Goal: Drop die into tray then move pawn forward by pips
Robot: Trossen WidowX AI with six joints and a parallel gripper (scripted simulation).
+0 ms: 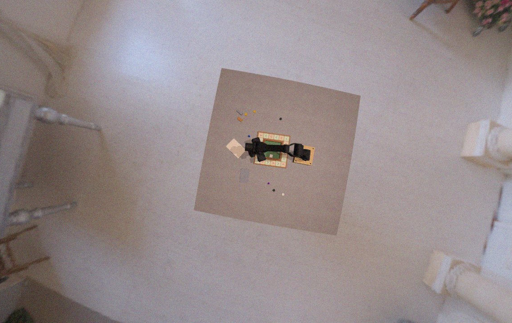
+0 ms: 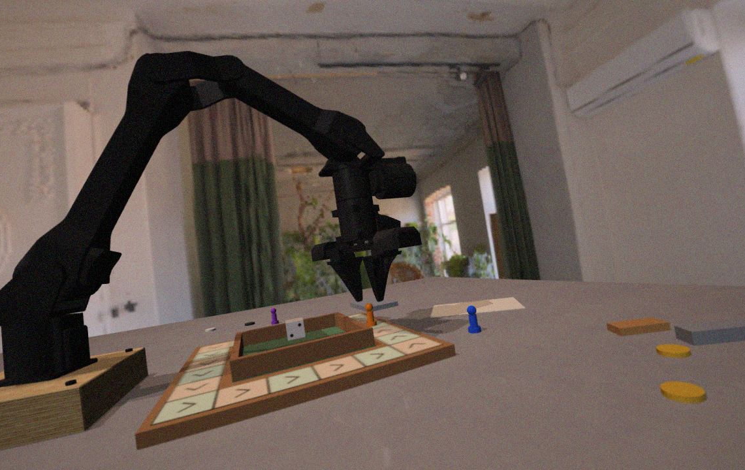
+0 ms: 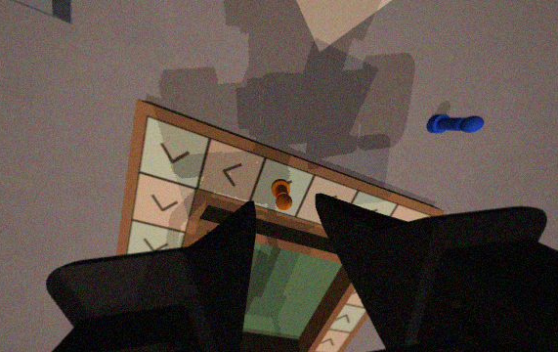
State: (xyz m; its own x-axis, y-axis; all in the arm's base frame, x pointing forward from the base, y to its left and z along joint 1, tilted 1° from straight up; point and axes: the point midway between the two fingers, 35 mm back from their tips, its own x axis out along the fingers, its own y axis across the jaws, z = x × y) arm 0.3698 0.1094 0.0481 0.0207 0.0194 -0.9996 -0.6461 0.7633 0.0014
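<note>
The orange pawn is 2 cm below my gripper tip. Round my gripper tip: blue pawn 12 cm ahead, 9 cm to the right, 3 cm below; then white die 12 cm behind, 2 cm below; then cream card 19 cm ahead, 5 cm to the left, 5 cm below.
</note>
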